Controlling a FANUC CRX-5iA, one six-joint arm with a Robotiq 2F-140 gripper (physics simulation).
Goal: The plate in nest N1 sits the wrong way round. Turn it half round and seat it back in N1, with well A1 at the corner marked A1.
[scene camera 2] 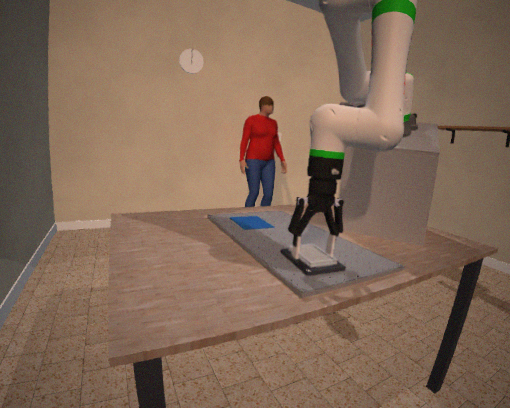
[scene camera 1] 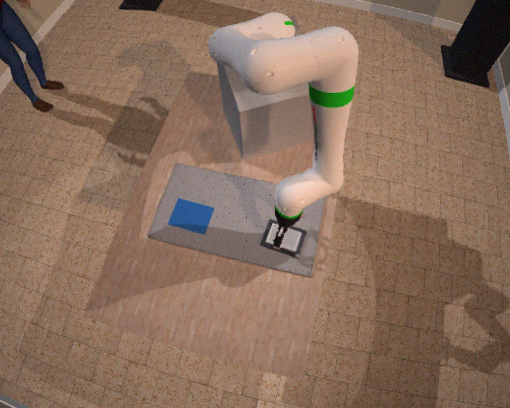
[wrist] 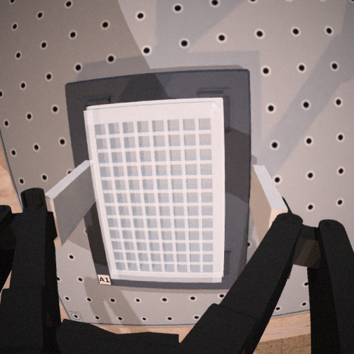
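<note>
The white plate [scene camera 1: 291, 239] [scene camera 2: 316, 255] [wrist: 157, 190] sits in the dark nest N1 [scene camera 1: 300, 251] [scene camera 2: 325, 270] [wrist: 160, 82], its grid of wells facing up. The A1 label [wrist: 104, 280] is at the nest's lower left corner in the wrist view. The plate's own A1 mark cannot be made out. My gripper [scene camera 2: 314, 256] [wrist: 171, 181] points down, partly closed across the short width of plate and nest. In the wrist view the left finger meets the plate's left edge; the right finger stands at the nest's right edge, with dark nest showing between it and the plate's top.
The nest stands on a grey perforated board [scene camera 1: 230, 200] [scene camera 2: 360, 255] [wrist: 300, 120] on the wooden table [scene camera 1: 215, 310] [scene camera 2: 190, 280]. A flat blue rectangle [scene camera 1: 191, 216] [scene camera 2: 251, 222] lies at the board's other end. The arm's pedestal [scene camera 1: 275, 122] [scene camera 2: 390, 195] stands behind. A person [scene camera 2: 261, 145] stands beyond the table.
</note>
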